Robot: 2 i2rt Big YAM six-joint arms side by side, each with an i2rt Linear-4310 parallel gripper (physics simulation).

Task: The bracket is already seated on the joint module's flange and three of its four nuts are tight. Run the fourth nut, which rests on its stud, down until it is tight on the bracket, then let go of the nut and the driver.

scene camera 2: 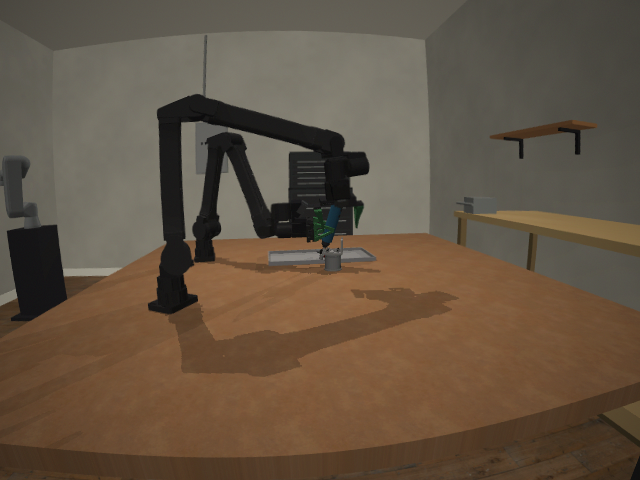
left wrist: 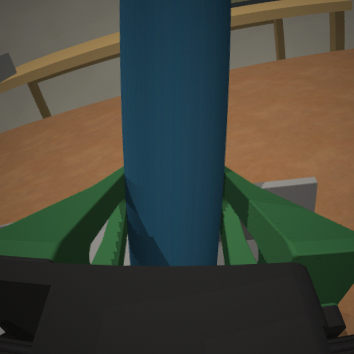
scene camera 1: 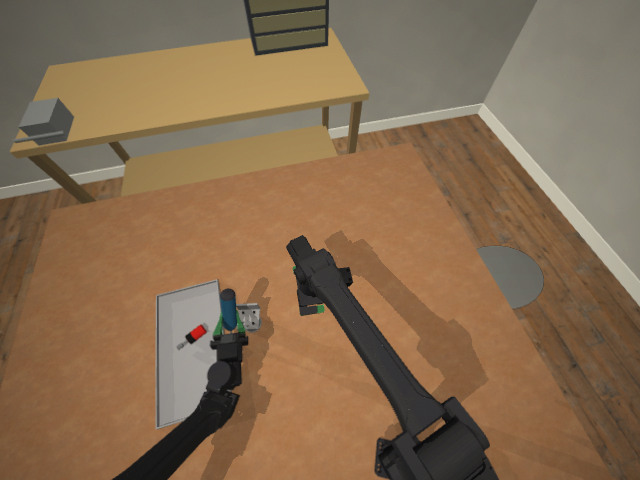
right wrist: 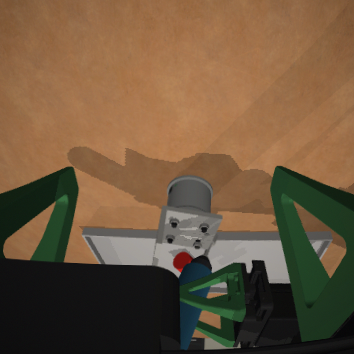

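Where they show: left gripper, between the fingertips: (scene camera 2: 333,228) (left wrist: 173,177) (scene camera 1: 229,311); right gripper, between the fingertips: (scene camera 2: 340,229) (scene camera 1: 305,295) (right wrist: 174,177); left arm's base, origin of its link: (scene camera 2: 205,259); right arm's base, origin of its link: (scene camera 2: 173,305).
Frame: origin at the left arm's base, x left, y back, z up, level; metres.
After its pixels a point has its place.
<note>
The joint module (right wrist: 190,195) @(x -0.362, y -0.456, z 0.033 m) (scene camera 2: 332,262) @(x -0.362, y -0.454, z 0.031 m) stands on the table with the grey bracket (right wrist: 187,233) @(x -0.329, y -0.464, z 0.066 m) (scene camera 1: 250,316) @(x -0.343, y -0.467, z 0.066 m) on it. Several dark nuts show on the bracket in the right wrist view; which one is loose I cannot tell. My left gripper (left wrist: 173,177) @(x -0.299, y -0.481, z 0.143 m) (scene camera 1: 229,326) is shut on the blue driver (left wrist: 175,110) @(x -0.303, y -0.456, z 0.183 m) (scene camera 1: 227,310) @(x -0.305, y -0.461, z 0.202 m) (scene camera 2: 332,222) @(x -0.322, y -0.468, z 0.166 m), held tilted beside the bracket. Its dark end lies close to the lower-right nut in the right wrist view; whether the socket sits on that nut is hidden. My right gripper (right wrist: 174,177) @(x -0.524, y -0.427, z 0.167 m) is open and empty, above and right of the module in scene camera 1.
A grey tray (scene camera 1: 156,361) @(x -0.017, y -0.466, z 0.015 m) (right wrist: 250,235) @(x -0.227, y -0.384, z 0.008 m) lies beside the module. A red-handled tool (scene camera 1: 196,333) @(x -0.160, y -0.494, z 0.037 m) (right wrist: 182,261) @(x -0.182, y -0.503, z 0.025 m) lies in it. The right arm reaches over the table near the left gripper. A wooden bench (scene camera 1: 206,82) with a grey box (scene camera 1: 46,121) stands behind.
</note>
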